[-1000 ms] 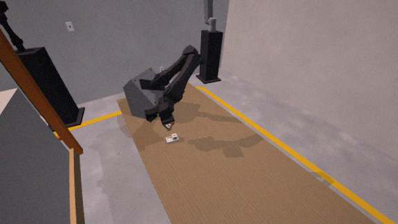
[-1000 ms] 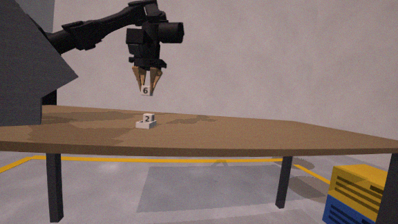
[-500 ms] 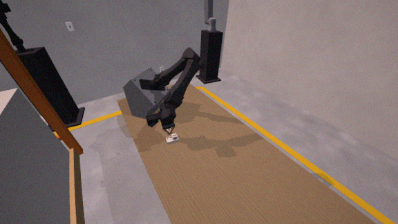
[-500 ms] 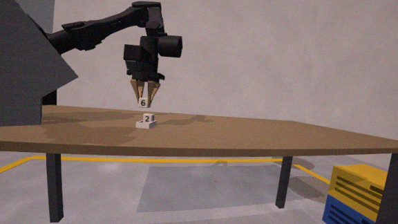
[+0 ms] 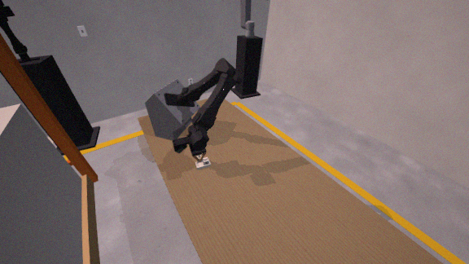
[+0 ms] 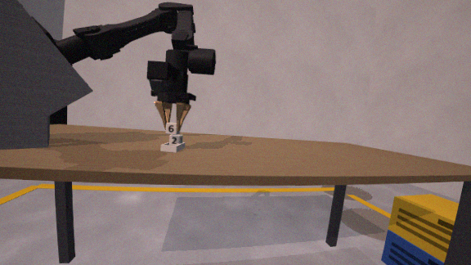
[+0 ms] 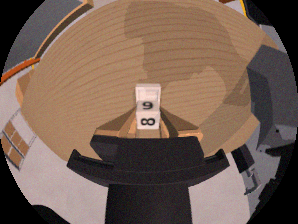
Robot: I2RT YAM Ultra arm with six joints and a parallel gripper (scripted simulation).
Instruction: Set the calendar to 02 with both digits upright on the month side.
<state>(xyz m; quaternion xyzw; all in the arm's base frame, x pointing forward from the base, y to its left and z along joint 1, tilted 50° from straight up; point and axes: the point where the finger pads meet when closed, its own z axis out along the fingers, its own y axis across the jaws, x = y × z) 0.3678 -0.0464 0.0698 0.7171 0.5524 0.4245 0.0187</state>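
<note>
My gripper is now 5 cm above the small white tray and 2 cm to the right of it.
</note>
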